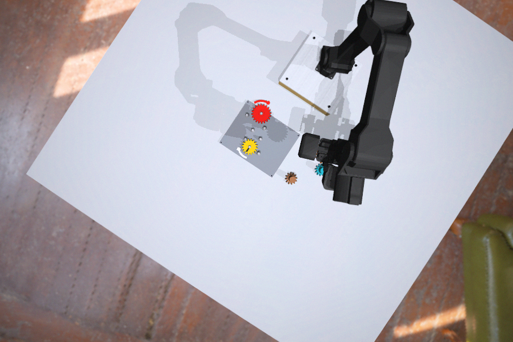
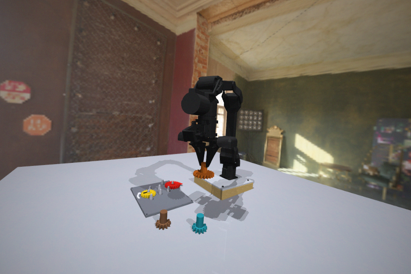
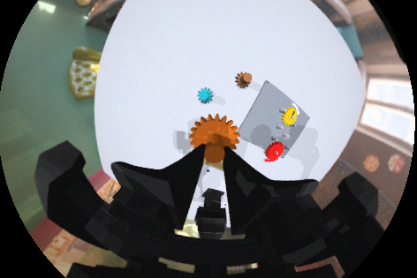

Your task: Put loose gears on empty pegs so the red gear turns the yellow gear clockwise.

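The yellow gear is 20 cm to the right of my gripper tip, 14 cm below it and 10 cm ahead of it. The rest, counted from my gripper tip: brown gear 14 cm below, 12 cm ahead, 3 cm to the right; orange gear 1 cm below; teal gear 14 cm below, 4 cm to the left, 4 cm ahead.
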